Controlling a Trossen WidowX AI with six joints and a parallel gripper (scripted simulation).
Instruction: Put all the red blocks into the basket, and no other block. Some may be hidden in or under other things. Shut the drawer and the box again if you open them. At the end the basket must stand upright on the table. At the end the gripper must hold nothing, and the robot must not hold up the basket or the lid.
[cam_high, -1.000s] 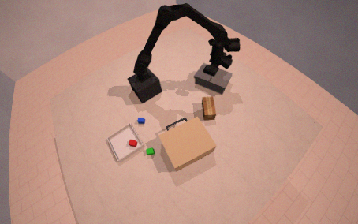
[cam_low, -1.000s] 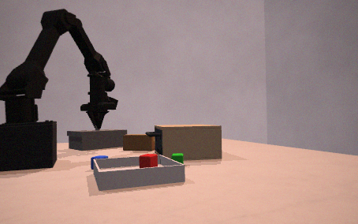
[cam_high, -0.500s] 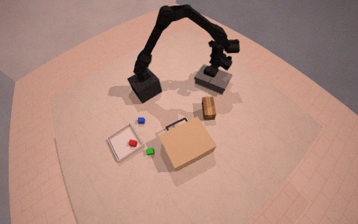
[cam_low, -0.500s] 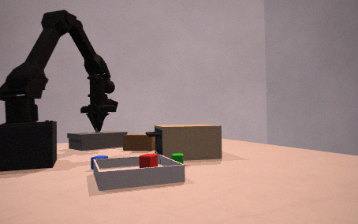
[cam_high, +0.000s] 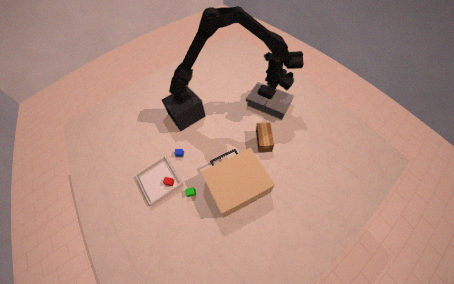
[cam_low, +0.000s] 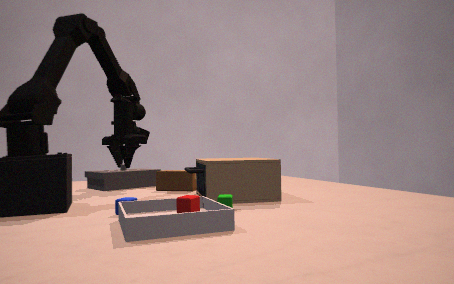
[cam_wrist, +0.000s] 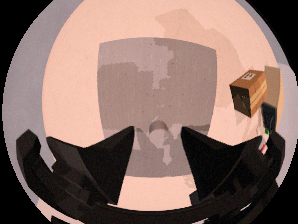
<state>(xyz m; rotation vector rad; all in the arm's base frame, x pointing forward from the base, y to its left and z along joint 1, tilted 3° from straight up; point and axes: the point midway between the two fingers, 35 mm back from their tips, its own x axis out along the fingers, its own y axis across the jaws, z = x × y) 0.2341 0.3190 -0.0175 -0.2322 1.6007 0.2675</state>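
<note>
The grey flat piece is 40 mm below my hand. From my hand the other things lie so: small brown box 170 mm to the right, 120 mm ahead, 60 mm below; then tan drawer cabinet 390 mm to the right, 200 mm ahead, 50 mm below; then drawer 380 mm to the right, 170 mm ahead, 60 mm below.
</note>
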